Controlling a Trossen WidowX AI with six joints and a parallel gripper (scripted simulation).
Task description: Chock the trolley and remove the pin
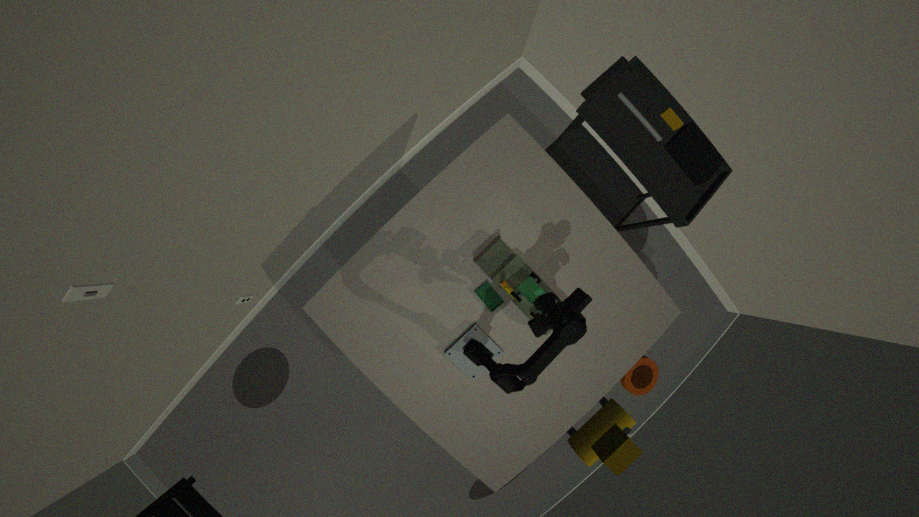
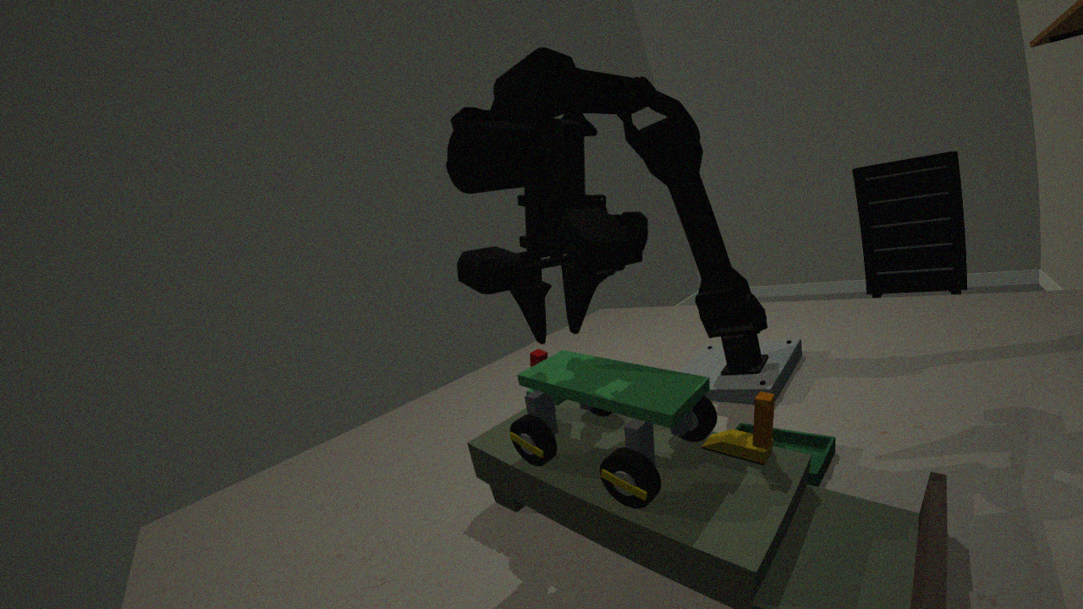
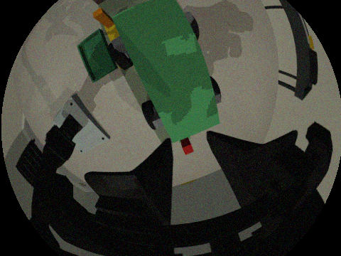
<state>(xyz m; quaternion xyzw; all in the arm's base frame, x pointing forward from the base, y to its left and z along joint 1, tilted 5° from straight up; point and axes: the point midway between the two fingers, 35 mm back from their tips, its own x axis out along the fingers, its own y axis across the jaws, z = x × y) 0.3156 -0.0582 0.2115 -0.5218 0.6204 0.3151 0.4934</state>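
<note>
Right now my gripper tip is 6 cm above the red-headed stop pin, 5 cm to the left of it and 1 cm past it. The rest, counted from my gripper tip: trolley: 8 cm below, 6 cm to the left, 2 cm ahead; yellow chock: 17 cm to the left, 11 cm below, 3 cm behind; green tray: 20 cm below, 18 cm to the left, 11 cm behind.
</note>
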